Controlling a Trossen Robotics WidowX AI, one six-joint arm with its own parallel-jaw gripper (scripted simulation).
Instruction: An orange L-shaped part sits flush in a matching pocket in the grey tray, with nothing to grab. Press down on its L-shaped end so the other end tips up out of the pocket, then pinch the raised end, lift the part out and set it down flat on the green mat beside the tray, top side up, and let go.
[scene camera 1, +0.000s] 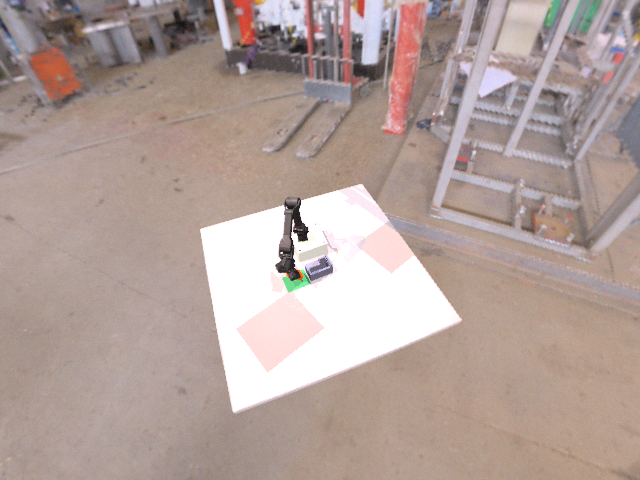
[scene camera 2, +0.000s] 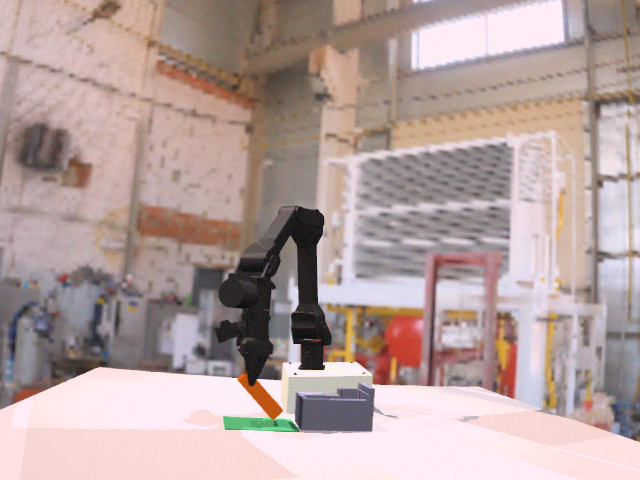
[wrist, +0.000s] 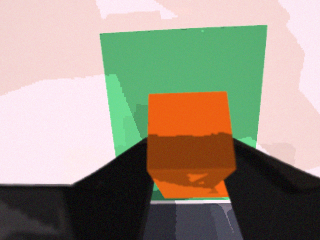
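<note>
Green mat at (scene camera 2: 229, 422) and (wrist: 225, 58). Orange L-shaped part (scene camera 2: 267, 403), (wrist: 190, 152), held by the gripper (scene camera 2: 250, 384), (wrist: 186, 145).
</note>
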